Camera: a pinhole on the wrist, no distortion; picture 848 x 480 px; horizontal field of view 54.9 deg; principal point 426.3 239.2 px. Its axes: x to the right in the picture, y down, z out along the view. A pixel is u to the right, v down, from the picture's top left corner.
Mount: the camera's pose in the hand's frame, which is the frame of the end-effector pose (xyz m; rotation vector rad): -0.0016 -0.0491 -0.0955 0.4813 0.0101 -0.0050
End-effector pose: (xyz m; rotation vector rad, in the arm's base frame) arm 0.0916 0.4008 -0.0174 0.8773 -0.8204 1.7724
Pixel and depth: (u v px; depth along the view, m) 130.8 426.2 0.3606
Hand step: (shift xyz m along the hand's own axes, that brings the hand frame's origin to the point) -0.1285 -0.1425 0.2638
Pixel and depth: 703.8 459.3 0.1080
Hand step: 0.0362 -0.0734 0.0133
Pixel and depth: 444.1 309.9 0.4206
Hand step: 0.0114 -0.2115 0.2941
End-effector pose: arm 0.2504 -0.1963 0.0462 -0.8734 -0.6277 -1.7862
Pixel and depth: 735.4 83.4 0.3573
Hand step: 0.1363 -0.2753 0.1881
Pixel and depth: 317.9 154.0 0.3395
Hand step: -0.0440 -0.2376 0.1895
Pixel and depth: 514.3 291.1 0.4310
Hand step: 0.0487 -0.2245 0.2987
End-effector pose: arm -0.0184 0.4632 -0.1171 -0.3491 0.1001 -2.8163
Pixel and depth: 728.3 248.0 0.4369
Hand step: 0.1638 -0.2476 0.2922
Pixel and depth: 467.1 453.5 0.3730
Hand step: 0.0209 -0.1350 0.2802
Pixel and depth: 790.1 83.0 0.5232
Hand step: 0.2353 -0.3806 0.3193
